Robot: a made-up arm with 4 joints.
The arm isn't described. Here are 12 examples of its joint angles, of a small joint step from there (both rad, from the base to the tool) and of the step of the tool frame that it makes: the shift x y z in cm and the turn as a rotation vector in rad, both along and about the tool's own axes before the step.
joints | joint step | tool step
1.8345 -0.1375 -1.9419 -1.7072 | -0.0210 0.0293 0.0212 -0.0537 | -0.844 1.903 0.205 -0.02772 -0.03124 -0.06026
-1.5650 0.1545 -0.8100 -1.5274 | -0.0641 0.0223 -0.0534 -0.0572 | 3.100 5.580 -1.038 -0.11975 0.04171 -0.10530
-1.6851 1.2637 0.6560 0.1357 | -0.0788 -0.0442 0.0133 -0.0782 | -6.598 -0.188 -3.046 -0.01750 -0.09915 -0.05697
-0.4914 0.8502 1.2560 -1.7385 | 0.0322 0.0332 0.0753 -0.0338 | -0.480 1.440 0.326 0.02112 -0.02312 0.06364
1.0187 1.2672 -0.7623 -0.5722 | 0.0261 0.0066 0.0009 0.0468 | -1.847 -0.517 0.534 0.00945 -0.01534 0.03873
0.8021 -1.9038 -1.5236 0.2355 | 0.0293 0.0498 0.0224 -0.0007 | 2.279 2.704 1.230 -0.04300 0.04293 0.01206
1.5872 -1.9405 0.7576 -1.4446 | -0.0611 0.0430 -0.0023 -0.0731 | 0.602 4.382 -1.016 -0.09467 -0.02066 -0.01368
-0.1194 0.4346 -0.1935 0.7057 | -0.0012 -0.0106 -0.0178 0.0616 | -1.105 -1.481 -0.126 0.02955 -0.00768 0.03772
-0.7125 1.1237 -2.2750 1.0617 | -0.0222 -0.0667 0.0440 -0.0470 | 1.792 -4.136 1.367 0.04812 0.01740 -0.01769
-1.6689 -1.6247 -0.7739 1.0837 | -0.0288 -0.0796 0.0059 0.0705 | -4.723 -2.142 -1.815 -0.00113 -0.04814 0.10741
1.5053 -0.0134 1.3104 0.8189 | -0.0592 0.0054 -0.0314 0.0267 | -3.649 2.367 -1.569 0.00904 -0.04539 -0.05333
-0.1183 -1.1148 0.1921 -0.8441 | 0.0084 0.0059 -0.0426 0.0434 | 0.499 -0.946 0.518 0.01720 0.02813 0.00466
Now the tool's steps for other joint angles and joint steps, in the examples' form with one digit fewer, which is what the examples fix.
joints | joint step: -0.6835 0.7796 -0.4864 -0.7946 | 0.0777 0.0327 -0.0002 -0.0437
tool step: -3.99 4.59 0.70 -0.0721 -0.0669 0.0002
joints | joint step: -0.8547 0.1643 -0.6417 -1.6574 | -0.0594 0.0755 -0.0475 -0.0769
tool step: 1.75 7.83 -1.15 -0.1660 -0.0014 -0.0908
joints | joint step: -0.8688 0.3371 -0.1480 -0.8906 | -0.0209 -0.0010 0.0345 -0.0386
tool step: 0.64 0.39 -0.67 -0.0081 -0.0050 -0.0171
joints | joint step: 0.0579 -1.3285 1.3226 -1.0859 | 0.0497 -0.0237 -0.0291 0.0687
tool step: -1.55 -2.73 0.33 0.0620 -0.0181 0.0223
